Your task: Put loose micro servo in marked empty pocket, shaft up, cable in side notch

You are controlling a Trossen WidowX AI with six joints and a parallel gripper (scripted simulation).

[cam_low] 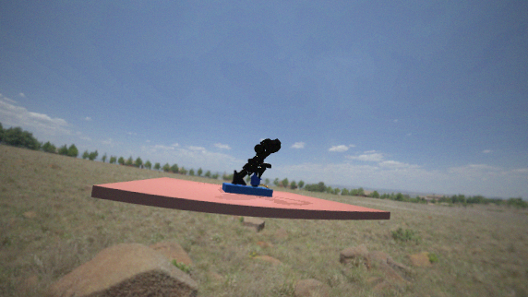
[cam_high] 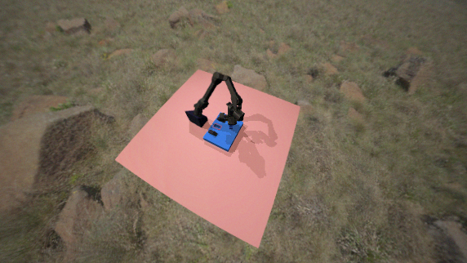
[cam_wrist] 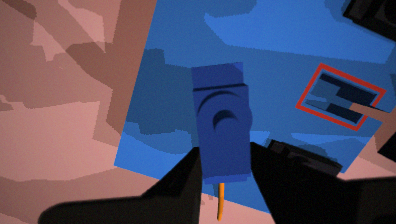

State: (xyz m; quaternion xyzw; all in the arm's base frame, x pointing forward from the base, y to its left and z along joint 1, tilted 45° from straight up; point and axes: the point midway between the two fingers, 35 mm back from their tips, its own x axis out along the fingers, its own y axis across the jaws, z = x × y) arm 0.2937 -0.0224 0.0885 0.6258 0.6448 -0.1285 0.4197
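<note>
My gripper tip is now 6 cm to the left of the blue deck and 9 cm above it.
</note>
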